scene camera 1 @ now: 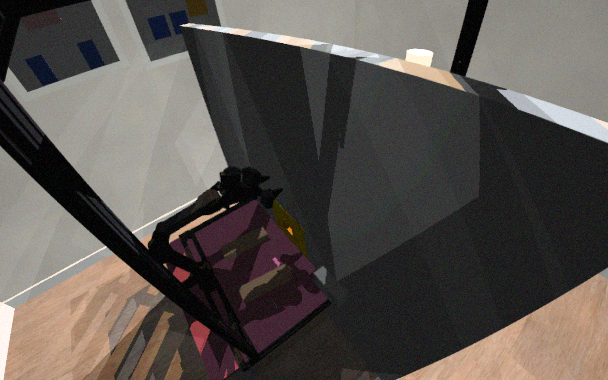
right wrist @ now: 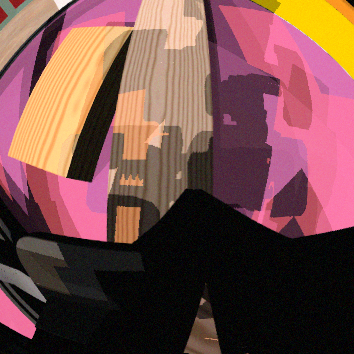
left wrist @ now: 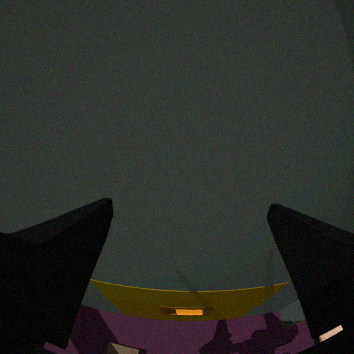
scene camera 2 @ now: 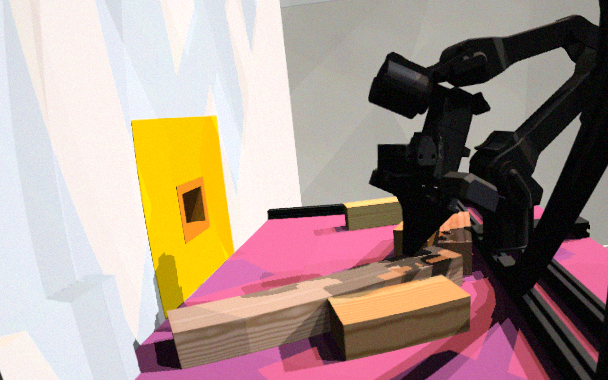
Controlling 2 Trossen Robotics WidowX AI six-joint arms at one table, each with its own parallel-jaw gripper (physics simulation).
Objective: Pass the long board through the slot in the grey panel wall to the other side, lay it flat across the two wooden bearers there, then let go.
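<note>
The long board lies on the pink table in scene camera 2, on the near side of the panel wall. My right gripper is shut and empty, its fingertips low over the board's right part; contact cannot be told. The slot is orange-rimmed, in a yellow plate. Two bearers, one farther back and one nearer, lie beyond the wall. My left gripper is open and empty, high near the wall.
A wooden block lies close beside the board in front. Another block lies farther back, and more wood lies behind the board's right end. Dark rails run along the table at the right of scene camera 2.
</note>
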